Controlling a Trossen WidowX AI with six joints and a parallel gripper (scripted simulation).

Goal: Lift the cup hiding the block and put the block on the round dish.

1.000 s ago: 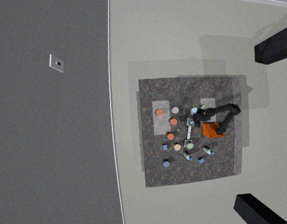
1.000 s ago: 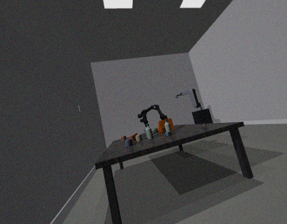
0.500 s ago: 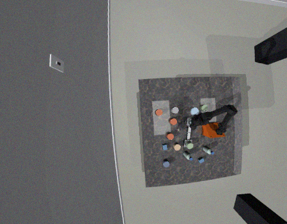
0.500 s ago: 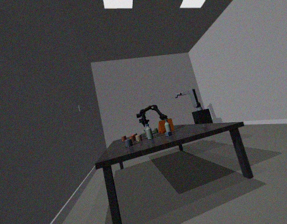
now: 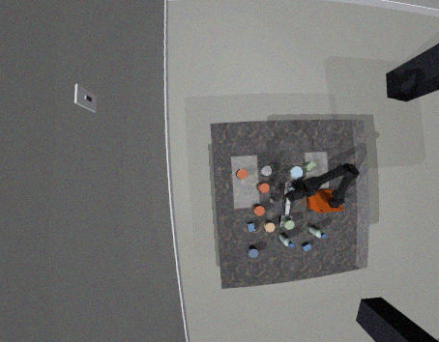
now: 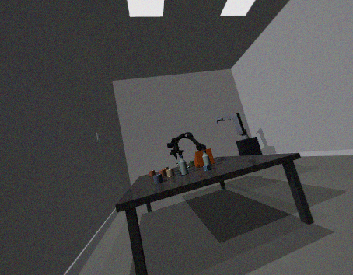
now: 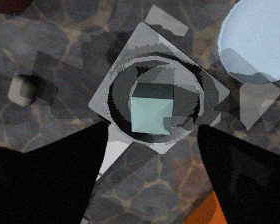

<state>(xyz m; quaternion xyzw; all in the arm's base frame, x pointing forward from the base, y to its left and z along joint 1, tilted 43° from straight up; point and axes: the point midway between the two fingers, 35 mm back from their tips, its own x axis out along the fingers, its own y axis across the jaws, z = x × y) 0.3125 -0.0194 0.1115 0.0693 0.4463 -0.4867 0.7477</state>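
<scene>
My gripper tip is 70 mm past the pale blue round dish, 120 mm to the left of it and 130 mm above it. The rest, counted from my gripper tip: balance beam 10 mm behind, 120 mm to the left, 90 mm below; grey round object 200 mm ahead, 120 mm to the right, 90 mm below.
</scene>
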